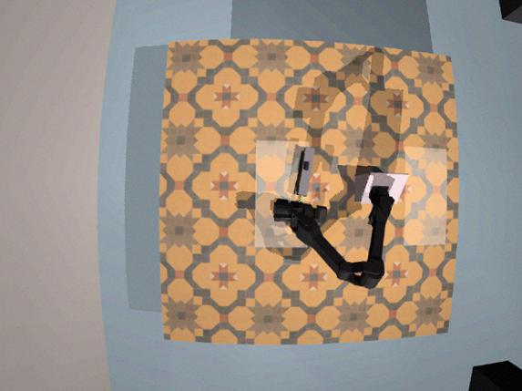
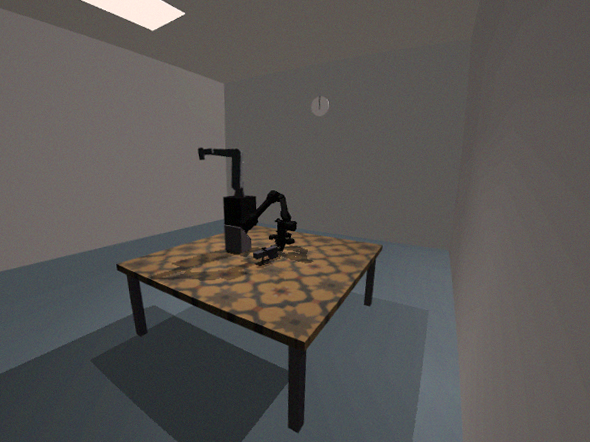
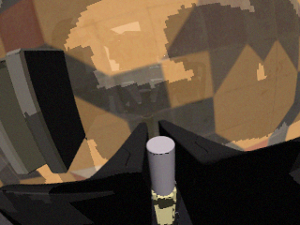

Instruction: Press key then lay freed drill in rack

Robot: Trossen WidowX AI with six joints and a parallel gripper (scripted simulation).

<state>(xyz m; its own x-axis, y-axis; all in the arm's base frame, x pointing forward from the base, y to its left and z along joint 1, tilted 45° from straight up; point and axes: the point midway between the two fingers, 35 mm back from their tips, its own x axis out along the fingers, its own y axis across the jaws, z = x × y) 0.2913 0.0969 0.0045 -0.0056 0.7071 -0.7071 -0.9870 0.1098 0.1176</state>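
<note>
Now: gripper tip 50 mm to the left of the drill, 30 mm below it and 10 mm past it. The rest, counted from my gripper tip: pale grey fixture 140 mm to the right, 20 mm behind, 20 mm above; then dark rack 70 mm behind, 40 mm to the left; then dark key 170 mm to the right, 30 mm above, 20 mm behind.
</note>
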